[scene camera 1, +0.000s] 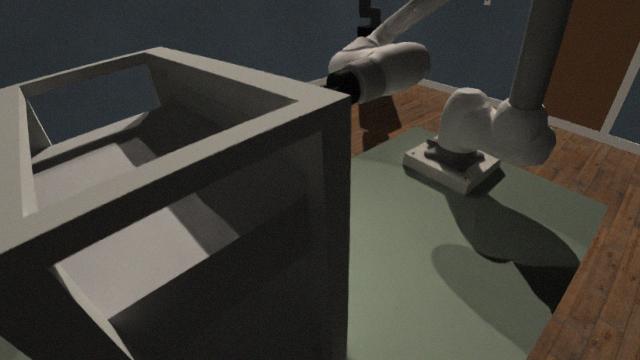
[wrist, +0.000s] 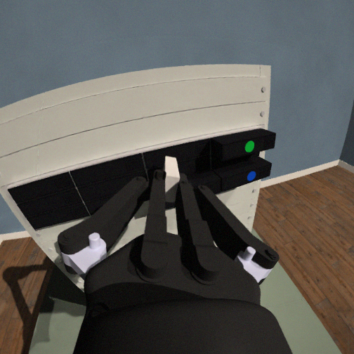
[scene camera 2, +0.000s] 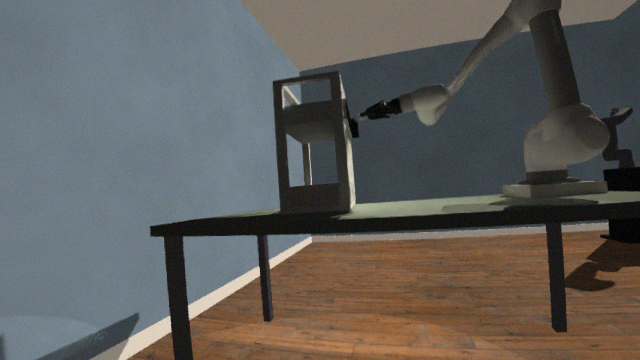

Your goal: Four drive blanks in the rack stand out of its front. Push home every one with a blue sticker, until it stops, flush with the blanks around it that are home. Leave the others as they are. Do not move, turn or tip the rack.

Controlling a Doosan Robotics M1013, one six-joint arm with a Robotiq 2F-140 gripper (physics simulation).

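Scene camera 2: a pale rack (scene camera 2: pixel 329 120). Wrist view: my gripper (wrist: pixel 168 166), the rack (wrist: pixel 76 146).
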